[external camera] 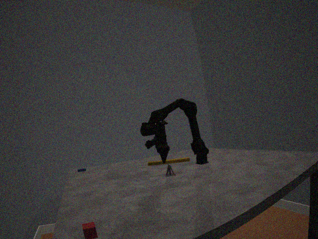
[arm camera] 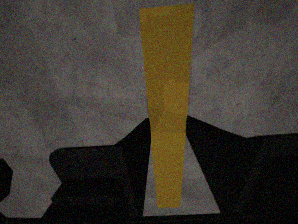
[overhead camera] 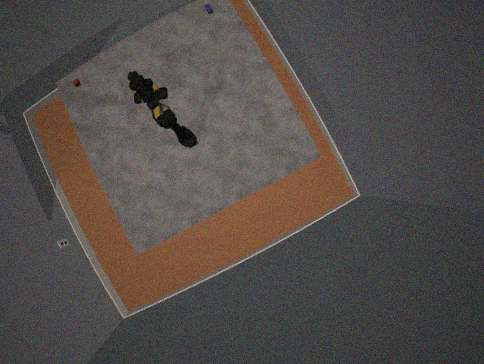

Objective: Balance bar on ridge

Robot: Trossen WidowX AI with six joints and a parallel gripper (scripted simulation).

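Right now the yellow bar is 30 mm behind my gripper tip and 10 mm to the left of it. From my gripper tip the other things lie so: small red block: 440 mm to the left, 440 mm ahead, 60 mm below; small blue block: 560 mm to the right, 440 mm ahead, 70 mm below.
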